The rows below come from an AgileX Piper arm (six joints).
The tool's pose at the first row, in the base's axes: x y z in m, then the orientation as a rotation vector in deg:
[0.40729, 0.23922, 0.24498, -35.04, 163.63, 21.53]
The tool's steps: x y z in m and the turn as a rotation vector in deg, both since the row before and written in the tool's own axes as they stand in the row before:
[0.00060, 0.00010, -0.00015, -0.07, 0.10, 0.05]
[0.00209, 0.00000, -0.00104, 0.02, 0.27, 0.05]
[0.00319, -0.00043, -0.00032, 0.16, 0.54, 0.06]
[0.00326, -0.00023, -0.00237, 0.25, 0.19, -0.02]
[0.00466, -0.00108, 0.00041, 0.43, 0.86, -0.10]
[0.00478, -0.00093, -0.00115, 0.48, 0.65, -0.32]
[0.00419, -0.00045, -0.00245, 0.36, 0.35, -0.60]
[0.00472, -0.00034, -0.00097, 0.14, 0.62, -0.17]
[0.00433, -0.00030, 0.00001, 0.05, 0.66, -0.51]
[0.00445, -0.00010, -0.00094, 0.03, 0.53, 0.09]
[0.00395, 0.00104, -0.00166, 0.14, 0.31, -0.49]
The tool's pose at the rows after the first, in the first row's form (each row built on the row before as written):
[0.40669, 0.23904, 0.24500, -35.02, 163.74, 21.62]
[0.40468, 0.23796, 0.24548, -35.04, 164.02, 21.54]
[0.40196, 0.23630, 0.24494, -35.12, 164.56, 21.21]
[0.39883, 0.23421, 0.24641, -35.17, 164.73, 20.80]
[0.39515, 0.23161, 0.24476, -35.54, 165.51, 19.98]
[0.39111, 0.22866, 0.24468, -36.15, 165.99, 19.09]
[0.38728, 0.22602, 0.24612, -37.07, 166.07, 18.41]
[0.38310, 0.22359, 0.24607, -37.51, 166.58, 18.04]
[0.37936, 0.22157, 0.24520, -38.46, 166.99, 17.75]
[0.37536, 0.21941, 0.24531, -38.51, 167.53, 17.58]
[0.37124, 0.21830, 0.24644, -39.31, 167.61, 17.24]

